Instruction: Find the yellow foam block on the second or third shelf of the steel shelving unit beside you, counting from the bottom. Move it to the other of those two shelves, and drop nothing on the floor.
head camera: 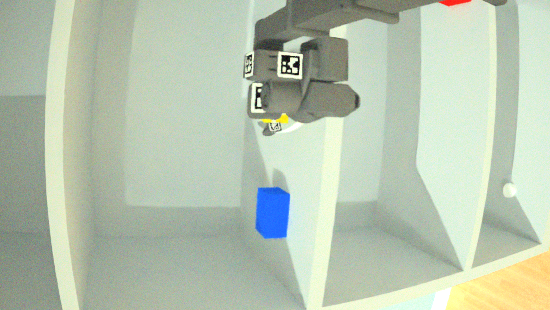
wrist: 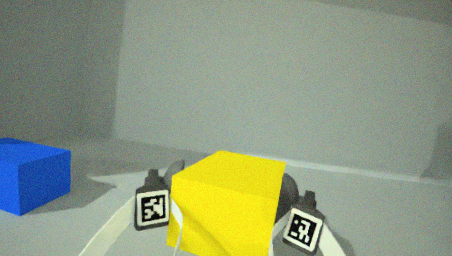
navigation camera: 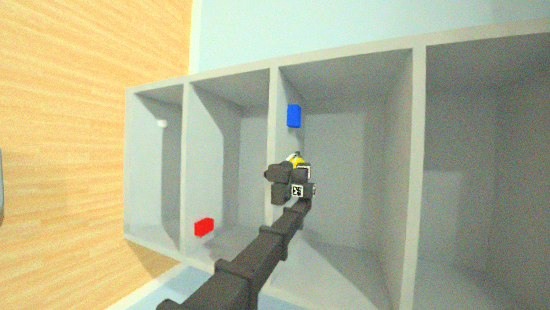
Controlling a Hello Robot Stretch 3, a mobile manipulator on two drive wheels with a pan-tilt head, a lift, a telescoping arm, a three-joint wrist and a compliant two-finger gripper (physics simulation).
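Places are measured from the robot's base along level axes (x ahead, y left, z up), in millimetres.
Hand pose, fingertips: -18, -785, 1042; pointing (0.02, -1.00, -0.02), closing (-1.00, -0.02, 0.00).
After its pixels a point has its place, as x, y, z.
The yellow foam block (head camera: 282, 119) @[11, -736, 1026] (navigation camera: 297, 162) @[-2, -734, 1052] (wrist: 225, 215) is between the two fingers of my gripper (head camera: 272, 125) (navigation camera: 297, 157) @[-18, -785, 1042] (wrist: 232, 186) @[-18, -785, 1042]. The fingers press on both its sides, so the gripper is shut on it. The head and navigation views are turned sideways. The block is in the bay over the third shelf (head camera: 332, 200) @[141, -639, 967] (navigation camera: 272, 95) @[253, -643, 973] from the bottom, held a little above the board. The wrist partly hides it in those two views. The second shelf (head camera: 477, 200) @[171, -644, 534] (navigation camera: 185, 150) @[35, -636, 530] is one bay lower.
A blue block (head camera: 272, 214) @[193, -766, 1024] (navigation camera: 294, 116) @[192, -766, 1024] (wrist: 37, 175) stands on the third shelf beside the gripper. A red block (head camera: 455, 2) @[-340, -731, 548] (navigation camera: 204, 227) @[-360, -706, 579] is on the second shelf. A small white object (head camera: 509, 190) @[200, -821, 101] (navigation camera: 162, 123) @[201, -818, 100] is in the bottom bay. The fourth shelf board (head camera: 56, 125) @[25, -635, 1428] (navigation camera: 416, 150) @[59, -637, 1430] is above the gripper.
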